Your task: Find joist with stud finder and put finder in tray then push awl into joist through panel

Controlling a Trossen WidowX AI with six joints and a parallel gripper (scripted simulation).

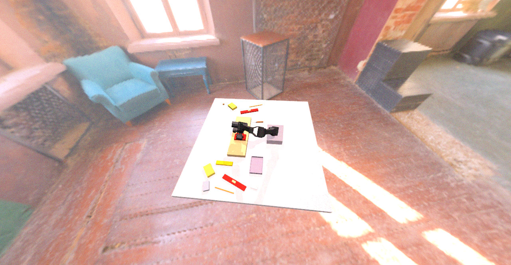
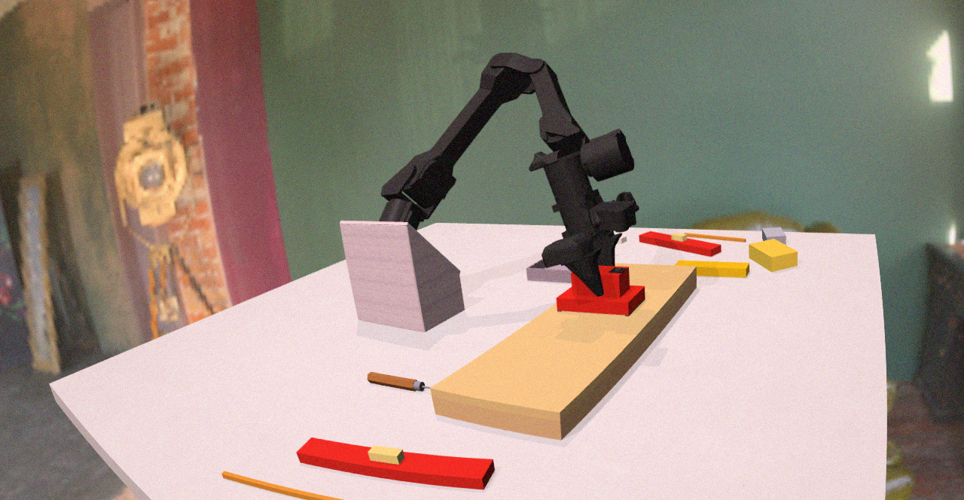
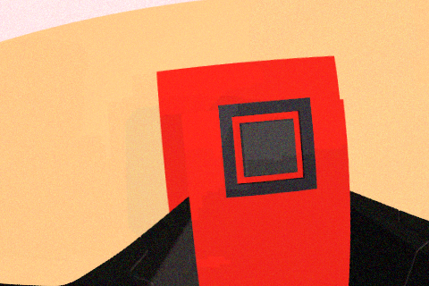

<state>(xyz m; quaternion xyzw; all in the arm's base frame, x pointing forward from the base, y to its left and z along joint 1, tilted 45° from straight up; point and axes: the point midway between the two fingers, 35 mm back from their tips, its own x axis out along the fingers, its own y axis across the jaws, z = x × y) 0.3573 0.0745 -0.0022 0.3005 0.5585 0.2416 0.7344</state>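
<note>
Right now the grey tray is 280 mm to the left of my gripper tip, 210 mm behind it and 50 mm below it. Round my gripper tip: red stud finder: 20 mm above, 10 mm ahead; then yellow bar: 290 mm to the left, 100 mm ahead, 60 mm below; then square light: 30 mm above, 20 mm ahead.
</note>
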